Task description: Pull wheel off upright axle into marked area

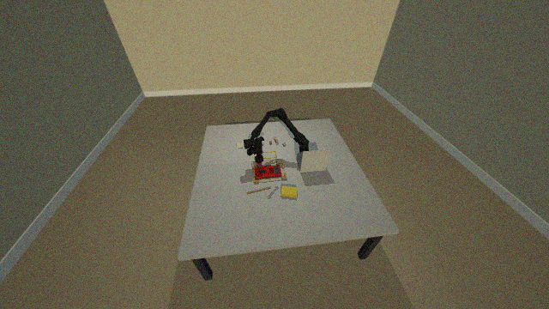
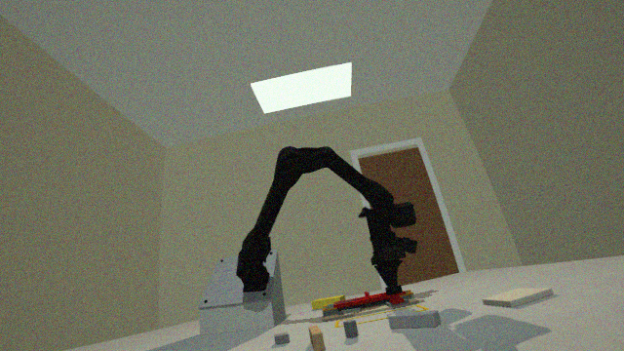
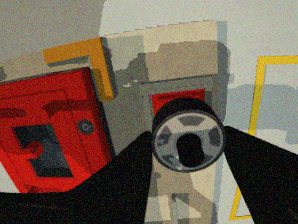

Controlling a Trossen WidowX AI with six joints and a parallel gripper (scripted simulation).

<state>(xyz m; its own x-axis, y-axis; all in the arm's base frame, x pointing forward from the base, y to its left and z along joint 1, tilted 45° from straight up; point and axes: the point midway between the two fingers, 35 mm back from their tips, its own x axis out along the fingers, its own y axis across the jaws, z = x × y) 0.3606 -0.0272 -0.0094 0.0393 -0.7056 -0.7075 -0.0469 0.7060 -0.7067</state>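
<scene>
The grey base block lies 9 cm to the left of my gripper tip, 7 cm behind it and 3 cm below it. Also, from my gripper tip: flat tan slab 25 cm to the right, 16 cm ahead, 3 cm below; yellow block 31 cm to the left, 20 cm behind, 2 cm below; wooden stick 27 cm to the left, 3 cm below, 1 cm ahead.
</scene>
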